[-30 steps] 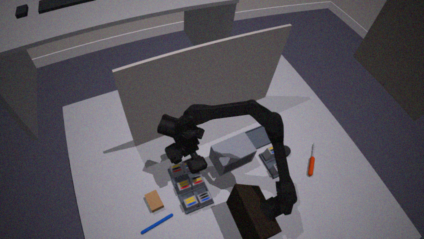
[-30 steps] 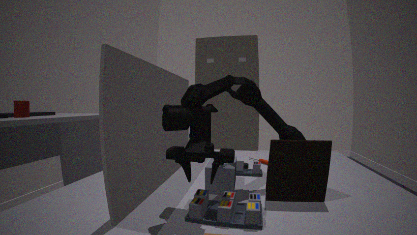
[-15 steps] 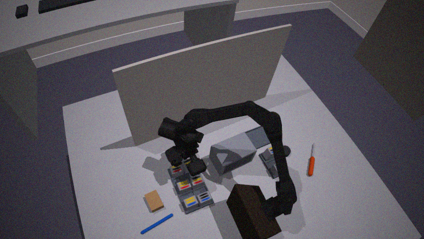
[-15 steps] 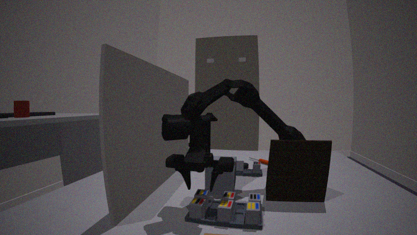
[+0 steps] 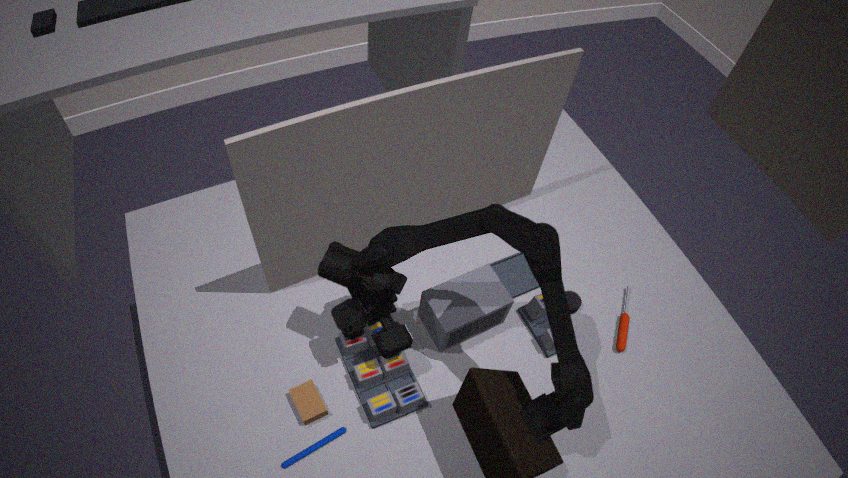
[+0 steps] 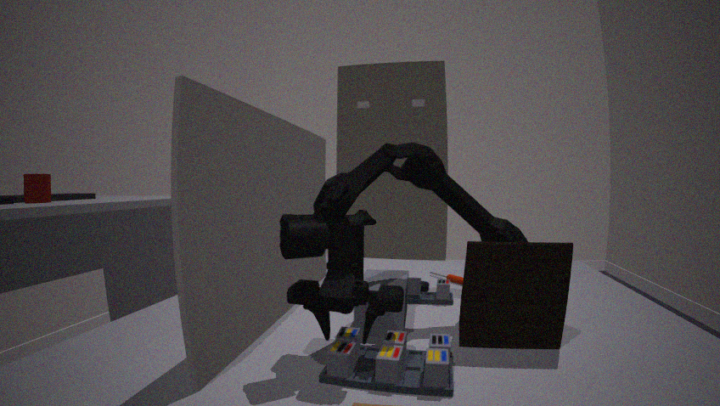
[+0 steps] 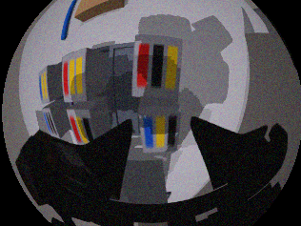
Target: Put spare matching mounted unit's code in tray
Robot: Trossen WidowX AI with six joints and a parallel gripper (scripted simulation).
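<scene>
The tray is 36 cm to the right of my gripper tip, 3 cm below it and 3 cm behind it. Round my gripper tip: tan block (19 cm to the left, 7 cm behind, 2 cm below); then grey box (17 cm to the right, 5 cm behind, 2 cm above); then blue stick (22 cm to the left, 15 cm behind, 3 cm below).
</scene>
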